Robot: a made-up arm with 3 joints. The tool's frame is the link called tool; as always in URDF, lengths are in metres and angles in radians.
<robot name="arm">
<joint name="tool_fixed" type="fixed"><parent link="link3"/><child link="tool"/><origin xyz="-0.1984 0.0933 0.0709" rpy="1.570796 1.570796 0"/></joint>
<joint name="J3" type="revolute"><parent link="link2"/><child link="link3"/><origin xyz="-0.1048 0.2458 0.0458" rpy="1.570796 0 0"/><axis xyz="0 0 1"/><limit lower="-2.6" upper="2.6" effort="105" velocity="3.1"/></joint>
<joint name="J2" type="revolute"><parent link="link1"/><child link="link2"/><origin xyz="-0.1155 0.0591 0.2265"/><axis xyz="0 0 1"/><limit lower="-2.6" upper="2.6" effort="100" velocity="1.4"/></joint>
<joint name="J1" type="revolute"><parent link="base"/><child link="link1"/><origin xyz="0 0 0.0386" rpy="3.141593 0 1.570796"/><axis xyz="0 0 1"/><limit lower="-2.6" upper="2.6" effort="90" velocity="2.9"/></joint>
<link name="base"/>
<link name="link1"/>
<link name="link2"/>
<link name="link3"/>
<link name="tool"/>
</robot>
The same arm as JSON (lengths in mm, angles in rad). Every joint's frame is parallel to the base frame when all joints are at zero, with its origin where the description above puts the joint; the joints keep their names.
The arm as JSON. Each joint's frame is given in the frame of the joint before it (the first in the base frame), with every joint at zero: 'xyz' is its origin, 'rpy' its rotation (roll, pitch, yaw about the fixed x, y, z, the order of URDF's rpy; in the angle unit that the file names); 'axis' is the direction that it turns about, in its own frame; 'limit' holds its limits. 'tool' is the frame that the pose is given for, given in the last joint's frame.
{
  "units": {
    "length": "mm",
    "angle": "rad"
  },
  "joints": [
    {
      "name": "J1",
      "type": "revolute",
      "origin": {
        "xyz": [
          0.0,
          0.0,
          38.6
        ],
        "rpy": [
          0.0,
          0.0,
          0.0
        ]
      },
      "axis": [
        0.0,
        0.0,
        -1.0
      ],
      "limit": {
        "lower": -2.6,
        "upper": 2.6
      }
    },
    {
      "name": "J2",
      "type": "revolute",
      "origin": {
        "xyz": [
          59.1,
          -115.5,
          -226.5
        ],
        "rpy": [
          0.0,
          0.0,
          0.0
        ]
      },
      "axis": [
        0.0,
        0.0,
        -1.0
      ],
      "limit": {
        "lower": -2.6,
        "upper": 2.6
      }
    },
    {
      "name": "J3",
      "type": "revolute",
      "origin": {
        "xyz": [
          245.8,
          -104.8,
          -45.8
        ],
        "rpy": [
          0.0,
          0.0,
          0.0
        ]
      },
      "axis": [
        -1.0,
        0.0,
        0.0
      ],
      "limit": {
        "lower": -2.6,
        "upper": 2.6
      }
    }
  ],
  "tool": {
    "origin": {
      "xyz": [
        -70.9,
        -198.4,
        -93.3
      ],
      "rpy": [
        0.0,
        0.0,
        0.0
      ]
    }
  }
}

